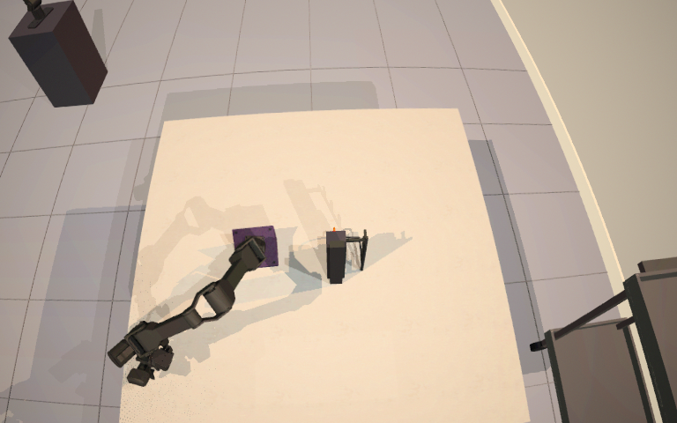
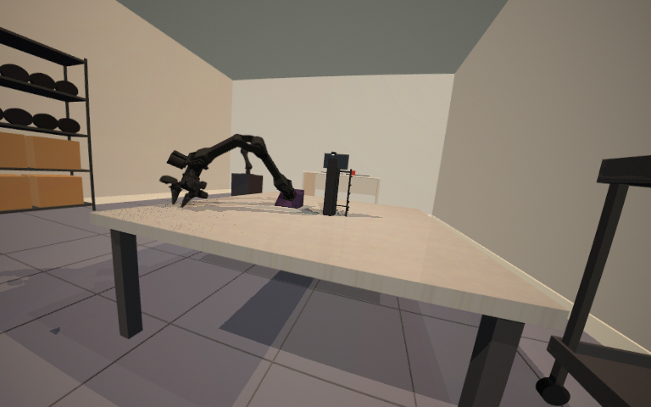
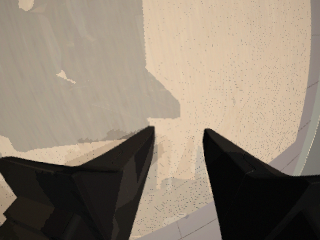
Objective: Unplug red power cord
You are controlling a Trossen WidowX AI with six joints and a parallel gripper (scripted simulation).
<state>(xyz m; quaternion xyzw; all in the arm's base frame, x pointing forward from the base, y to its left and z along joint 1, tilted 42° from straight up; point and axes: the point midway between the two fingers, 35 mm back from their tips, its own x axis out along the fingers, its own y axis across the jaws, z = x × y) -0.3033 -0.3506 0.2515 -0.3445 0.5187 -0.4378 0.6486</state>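
My gripper tip is 580 mm short of the red plug, 440 mm to the right of it and 80 mm below it.
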